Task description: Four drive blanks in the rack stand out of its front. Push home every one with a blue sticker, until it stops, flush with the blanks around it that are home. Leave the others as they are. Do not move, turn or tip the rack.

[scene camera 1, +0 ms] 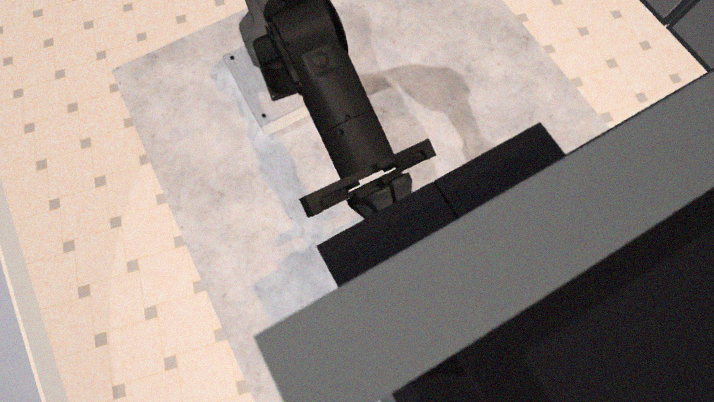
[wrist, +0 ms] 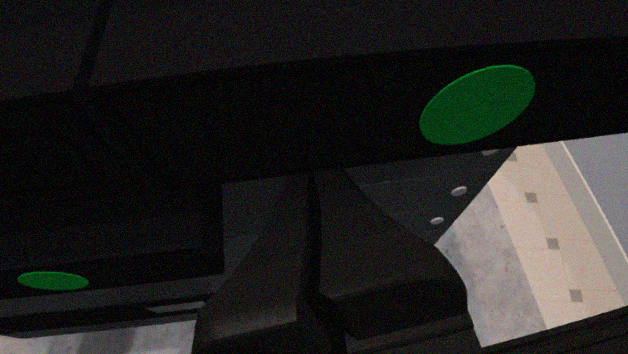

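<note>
The rack shows its grey top in the scene view, with two black blanks side by side standing out of its front. In the wrist view, a green sticker is on a broad dark front at the upper right. A second green sticker is on a dark front at the lower left. My gripper is shut and empty, its fingers together, its tips at the lower edge of the broad dark front in the wrist view. The scene view hides the tips below the left black blank. No blue sticker shows.
Small pale round marks show on a dark grey surface right of the fingers. The arm's pale base plate stands on a mottled grey mat. Dark structures stand at the top right corner of the scene view.
</note>
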